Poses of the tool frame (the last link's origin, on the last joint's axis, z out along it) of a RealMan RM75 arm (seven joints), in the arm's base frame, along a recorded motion.
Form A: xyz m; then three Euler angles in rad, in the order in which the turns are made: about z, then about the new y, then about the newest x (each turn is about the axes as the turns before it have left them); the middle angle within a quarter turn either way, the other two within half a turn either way.
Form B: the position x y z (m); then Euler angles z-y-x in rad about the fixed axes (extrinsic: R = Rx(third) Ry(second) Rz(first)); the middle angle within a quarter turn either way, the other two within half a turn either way. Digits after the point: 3 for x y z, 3 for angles.
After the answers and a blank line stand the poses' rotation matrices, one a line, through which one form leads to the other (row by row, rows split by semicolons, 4 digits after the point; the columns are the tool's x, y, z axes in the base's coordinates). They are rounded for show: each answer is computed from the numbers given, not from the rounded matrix.
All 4 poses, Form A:
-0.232 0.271 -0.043 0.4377 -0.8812 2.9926
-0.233 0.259 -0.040 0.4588 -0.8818 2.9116
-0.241 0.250 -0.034 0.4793 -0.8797 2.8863
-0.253 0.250 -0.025 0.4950 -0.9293 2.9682
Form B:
-0.232 0.271 -0.043 -0.501 0.854 -2.850
-0.233 0.259 -0.040 -0.447 0.886 -2.937
-0.241 0.250 -0.034 -0.451 0.892 -2.950
-0.253 0.250 -0.025 -0.582 0.889 -2.780

0.5762 0.3154 0.7539; 0.2697 -0.9442 0.1889; 0.7715 0.0944 -0.6292
0.5700 0.2734 0.7748; 0.2816 -0.9509 0.1285; 0.7719 0.1449 -0.6190
0.5656 0.2736 0.7780; 0.2939 -0.9483 0.1198; 0.7705 0.1610 -0.6167
0.5266 0.3463 0.7764; 0.2843 -0.9324 0.2231; 0.8012 0.1032 -0.5894

